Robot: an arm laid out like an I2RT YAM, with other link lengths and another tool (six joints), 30 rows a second.
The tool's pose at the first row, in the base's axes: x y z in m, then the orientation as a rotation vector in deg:
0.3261 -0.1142 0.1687 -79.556 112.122 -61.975
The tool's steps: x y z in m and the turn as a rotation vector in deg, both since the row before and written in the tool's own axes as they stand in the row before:
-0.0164 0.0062 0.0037 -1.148 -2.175 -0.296
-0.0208 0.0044 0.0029 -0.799 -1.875 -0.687
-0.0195 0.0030 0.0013 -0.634 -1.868 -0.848
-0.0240 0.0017 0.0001 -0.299 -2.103 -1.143
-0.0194 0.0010 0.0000 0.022 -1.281 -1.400
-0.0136 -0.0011 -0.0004 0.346 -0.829 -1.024
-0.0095 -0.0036 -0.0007 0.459 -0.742 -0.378
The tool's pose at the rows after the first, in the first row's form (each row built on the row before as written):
0.3314 -0.0990 0.1608 -81.085 111.338 -59.201
0.3379 -0.0794 0.1550 -82.743 110.260 -57.160
0.3428 -0.0606 0.1515 -84.450 108.948 -55.329
0.3480 -0.0372 0.1498 -86.296 107.029 -53.685
0.3516 -0.0181 0.1489 -88.024 105.279 -53.161
0.3544 -0.0048 0.1499 -89.051 103.823 -53.130
0.3575 0.0044 0.1531 -89.309 102.742 -52.964

